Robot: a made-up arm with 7 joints. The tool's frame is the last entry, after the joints. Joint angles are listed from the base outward. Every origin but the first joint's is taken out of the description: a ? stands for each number. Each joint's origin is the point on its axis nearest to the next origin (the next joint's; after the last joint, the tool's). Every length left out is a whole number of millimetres.
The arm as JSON. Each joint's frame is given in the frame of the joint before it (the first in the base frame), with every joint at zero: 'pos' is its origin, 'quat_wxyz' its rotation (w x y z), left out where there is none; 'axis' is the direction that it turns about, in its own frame. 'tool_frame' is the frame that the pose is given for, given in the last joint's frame.
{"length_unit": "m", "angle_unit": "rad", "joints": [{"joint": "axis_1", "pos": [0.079, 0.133, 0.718], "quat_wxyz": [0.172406, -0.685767, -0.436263, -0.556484], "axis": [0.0, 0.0, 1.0]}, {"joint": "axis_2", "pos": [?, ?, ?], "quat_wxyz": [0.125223, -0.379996, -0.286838, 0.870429], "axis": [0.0, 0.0, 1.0]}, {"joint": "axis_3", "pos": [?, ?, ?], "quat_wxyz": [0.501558, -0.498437, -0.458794, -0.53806], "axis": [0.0, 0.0, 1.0]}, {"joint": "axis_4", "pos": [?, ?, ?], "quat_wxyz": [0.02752, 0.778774, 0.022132, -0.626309], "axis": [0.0, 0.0, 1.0]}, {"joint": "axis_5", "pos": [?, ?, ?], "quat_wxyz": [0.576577, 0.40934, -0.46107, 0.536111], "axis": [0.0, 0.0, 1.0]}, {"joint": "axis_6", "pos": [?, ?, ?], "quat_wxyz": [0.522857, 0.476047, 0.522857, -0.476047], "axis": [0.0, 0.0, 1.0]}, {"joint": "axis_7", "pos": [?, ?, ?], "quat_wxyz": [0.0, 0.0, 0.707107, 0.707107], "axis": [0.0, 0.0, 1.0]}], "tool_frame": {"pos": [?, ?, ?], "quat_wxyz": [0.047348, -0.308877, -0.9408, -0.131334]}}
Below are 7 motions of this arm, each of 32 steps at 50 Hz.
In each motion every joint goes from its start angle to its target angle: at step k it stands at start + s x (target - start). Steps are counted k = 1, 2, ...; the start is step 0. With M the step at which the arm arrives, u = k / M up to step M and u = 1 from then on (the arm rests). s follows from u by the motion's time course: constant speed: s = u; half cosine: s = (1 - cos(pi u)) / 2; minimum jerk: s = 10 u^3 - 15 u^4 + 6 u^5.
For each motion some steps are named. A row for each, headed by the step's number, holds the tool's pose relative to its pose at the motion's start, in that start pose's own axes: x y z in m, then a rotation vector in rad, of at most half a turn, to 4 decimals.
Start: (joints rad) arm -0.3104 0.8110 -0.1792 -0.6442 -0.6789 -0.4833 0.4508
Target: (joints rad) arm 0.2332 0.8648 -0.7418 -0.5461 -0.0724 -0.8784 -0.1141
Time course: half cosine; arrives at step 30
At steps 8, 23, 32:
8: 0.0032 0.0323 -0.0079 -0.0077 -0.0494 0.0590
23: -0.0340 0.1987 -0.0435 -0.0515 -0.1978 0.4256
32: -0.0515 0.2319 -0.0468 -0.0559 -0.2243 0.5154

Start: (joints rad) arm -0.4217 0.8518 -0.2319 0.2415 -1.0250 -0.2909 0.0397
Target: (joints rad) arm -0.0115 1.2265 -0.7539 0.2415 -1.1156 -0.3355 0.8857
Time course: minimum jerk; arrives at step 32
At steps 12, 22, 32:
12: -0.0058 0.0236 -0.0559 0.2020 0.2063 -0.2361
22: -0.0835 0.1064 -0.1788 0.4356 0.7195 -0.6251
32: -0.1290 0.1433 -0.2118 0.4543 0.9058 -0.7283

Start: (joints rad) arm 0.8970 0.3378 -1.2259 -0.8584 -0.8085 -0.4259 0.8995
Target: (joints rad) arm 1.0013 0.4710 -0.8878 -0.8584 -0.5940 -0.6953 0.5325
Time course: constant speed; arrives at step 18
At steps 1, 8, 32:
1: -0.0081 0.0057 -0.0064 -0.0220 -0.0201 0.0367
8: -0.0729 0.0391 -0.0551 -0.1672 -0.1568 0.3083
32: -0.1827 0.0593 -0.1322 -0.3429 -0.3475 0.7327

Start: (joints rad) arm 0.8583 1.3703 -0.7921 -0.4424 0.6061 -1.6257 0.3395
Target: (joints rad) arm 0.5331 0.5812 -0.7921 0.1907 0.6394 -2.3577 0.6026
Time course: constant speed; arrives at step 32
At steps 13, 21, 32:
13: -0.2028 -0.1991 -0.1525 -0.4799 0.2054 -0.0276
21: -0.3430 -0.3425 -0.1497 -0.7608 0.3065 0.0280
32: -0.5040 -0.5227 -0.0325 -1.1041 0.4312 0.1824

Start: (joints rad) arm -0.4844 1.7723 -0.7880 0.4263 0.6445 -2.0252 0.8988
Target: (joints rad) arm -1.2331 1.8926 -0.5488 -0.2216 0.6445 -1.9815 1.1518
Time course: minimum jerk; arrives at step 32
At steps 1, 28, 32:
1: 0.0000 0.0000 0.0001 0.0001 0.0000 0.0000
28: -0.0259 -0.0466 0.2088 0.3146 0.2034 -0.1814
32: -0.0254 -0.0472 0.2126 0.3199 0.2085 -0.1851

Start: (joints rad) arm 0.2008 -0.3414 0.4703 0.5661 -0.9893 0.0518 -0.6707
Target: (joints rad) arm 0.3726 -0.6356 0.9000 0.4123 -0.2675 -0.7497 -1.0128
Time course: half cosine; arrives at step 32
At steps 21, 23, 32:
21: -0.0416 -0.0123 -0.1564 -0.8960 0.2387 0.4278
23: -0.0510 -0.0253 -0.1683 -0.9945 0.2724 0.4898
32: -0.0727 -0.0615 -0.1867 -1.2133 0.3529 0.6387

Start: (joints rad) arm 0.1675 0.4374 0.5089 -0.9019 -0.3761 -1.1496 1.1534
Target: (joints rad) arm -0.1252 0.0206 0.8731 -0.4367 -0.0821 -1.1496 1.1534
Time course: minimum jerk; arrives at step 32
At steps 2, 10, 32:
2: 0.0002 -0.0007 -0.0004 -0.0022 -0.0014 0.0012
10: 0.0155 -0.0564 -0.0254 -0.1721 -0.1126 0.0986
32: 0.1446 -0.2783 -0.0200 -0.8745 -0.6376 0.6346

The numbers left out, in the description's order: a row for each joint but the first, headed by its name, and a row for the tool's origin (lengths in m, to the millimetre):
axis_2: 0.248 0.049 0.0
axis_3: -0.041 -0.044 0.0
axis_4: 0.021 0.04 0.0
axis_5: 0.14 0.328 0.0
axis_6: 0.0 -0.04 0.0
axis_7: -0.077 0.066 0.0
tool: -0.036 0.182 0.0

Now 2 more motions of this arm.
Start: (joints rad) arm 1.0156 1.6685 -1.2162 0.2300 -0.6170 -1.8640 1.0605
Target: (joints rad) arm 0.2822 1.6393 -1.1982 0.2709 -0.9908 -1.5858 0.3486
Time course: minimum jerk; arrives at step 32
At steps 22, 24, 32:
22: 0.1225 -0.2794 -0.0543 -0.7339 -0.0678 0.2958
24: 0.1353 -0.3069 -0.0497 -0.7959 -0.0639 0.3176
32: 0.1526 -0.3438 -0.0406 -0.8777 -0.0565 0.3454

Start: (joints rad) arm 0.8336 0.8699 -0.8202 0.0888 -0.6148 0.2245 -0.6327
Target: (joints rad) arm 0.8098 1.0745 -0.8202 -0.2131 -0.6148 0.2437 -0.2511
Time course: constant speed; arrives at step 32
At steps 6, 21, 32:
6: 0.0125 0.0203 -0.0088 0.0353 0.0360 0.0124
21: 0.0358 0.0766 -0.0338 0.1173 0.1393 0.0420
32: 0.0447 0.1220 -0.0540 0.1703 0.2261 0.0626

